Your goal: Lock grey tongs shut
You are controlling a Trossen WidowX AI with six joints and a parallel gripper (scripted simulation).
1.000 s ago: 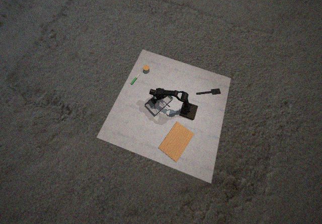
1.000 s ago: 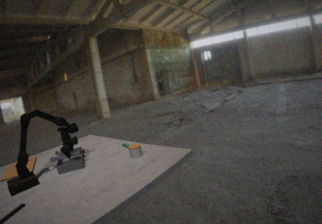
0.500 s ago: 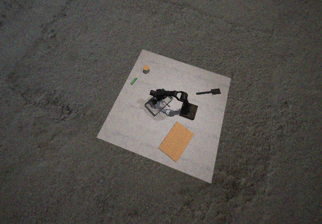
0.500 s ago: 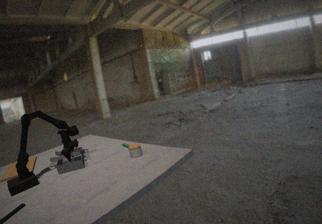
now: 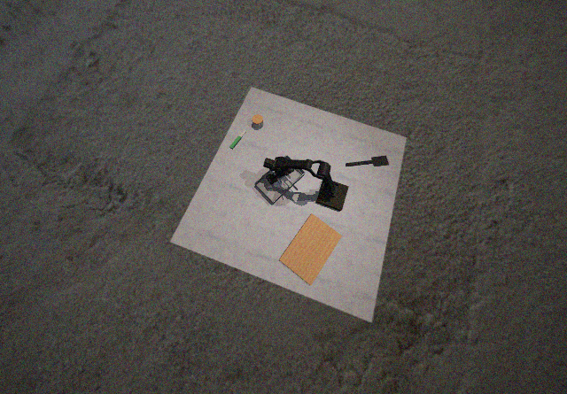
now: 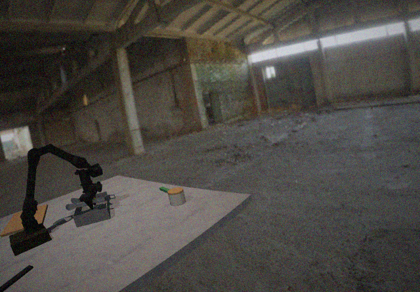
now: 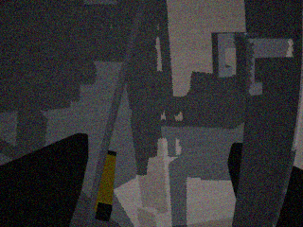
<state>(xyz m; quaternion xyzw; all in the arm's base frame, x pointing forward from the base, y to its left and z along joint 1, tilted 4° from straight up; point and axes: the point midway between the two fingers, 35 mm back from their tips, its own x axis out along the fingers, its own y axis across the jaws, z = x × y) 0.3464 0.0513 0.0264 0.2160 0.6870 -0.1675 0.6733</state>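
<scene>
The roasting tin is 1 cm to the left of my gripper tip. Round my gripper tip: green-handled tool: 41 cm ahead, 15 cm to the right, 2 cm below; black spatula: 53 cm behind, 41 cm to the right, 3 cm below; wooden board: 38 cm behind, 32 cm to the left, 2 cm below.
</scene>
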